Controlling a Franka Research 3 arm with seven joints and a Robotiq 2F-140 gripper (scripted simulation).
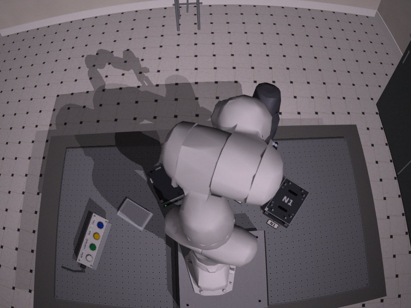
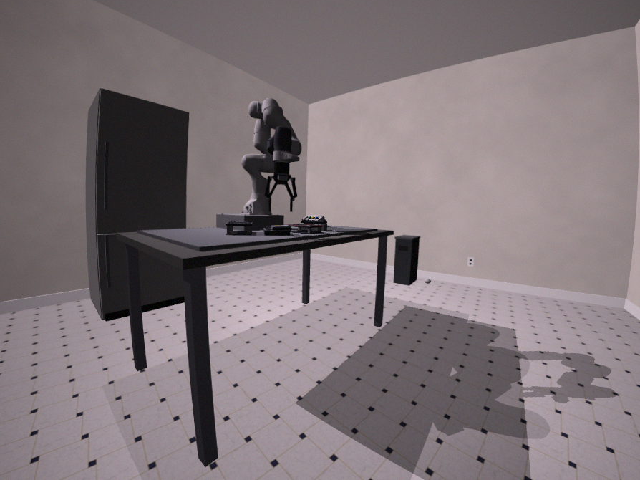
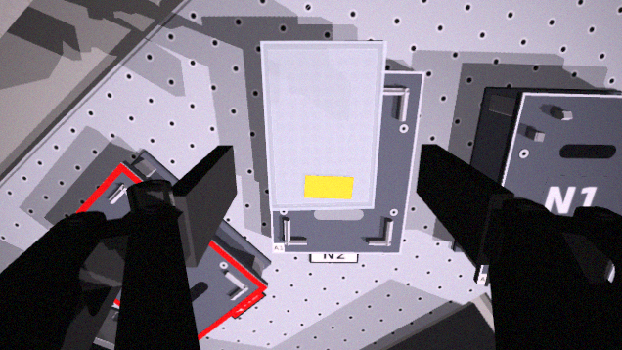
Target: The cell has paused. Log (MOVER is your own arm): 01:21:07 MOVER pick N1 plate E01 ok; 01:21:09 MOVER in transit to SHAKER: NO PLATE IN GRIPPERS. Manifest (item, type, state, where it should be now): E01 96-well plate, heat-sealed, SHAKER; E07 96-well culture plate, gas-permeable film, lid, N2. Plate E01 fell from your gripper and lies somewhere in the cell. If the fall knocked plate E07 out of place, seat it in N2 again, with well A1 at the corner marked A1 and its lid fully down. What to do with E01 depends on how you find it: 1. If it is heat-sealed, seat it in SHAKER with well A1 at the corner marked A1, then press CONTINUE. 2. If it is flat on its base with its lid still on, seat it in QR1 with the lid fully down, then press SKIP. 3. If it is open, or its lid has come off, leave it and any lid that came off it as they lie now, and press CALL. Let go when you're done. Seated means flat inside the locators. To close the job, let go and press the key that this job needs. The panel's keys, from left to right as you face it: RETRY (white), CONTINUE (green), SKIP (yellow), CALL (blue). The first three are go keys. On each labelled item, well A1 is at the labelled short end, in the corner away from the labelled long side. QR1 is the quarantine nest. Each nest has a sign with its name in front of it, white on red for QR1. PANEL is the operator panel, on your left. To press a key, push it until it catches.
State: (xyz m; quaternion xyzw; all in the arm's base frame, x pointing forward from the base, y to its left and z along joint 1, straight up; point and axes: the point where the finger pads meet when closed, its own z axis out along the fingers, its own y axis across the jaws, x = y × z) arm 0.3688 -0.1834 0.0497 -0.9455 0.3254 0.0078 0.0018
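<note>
Now: hand 10 cm above the lidded culture plate. Round my hand: grey N2 nest: 13 cm below, 4 cm behind, 1 cm to the left; A1 corner mark: 11 cm below, 10 cm to the left, 6 cm behind; plate E01: 48 cm to the left, 16 cm behind, 13 cm below.
</note>
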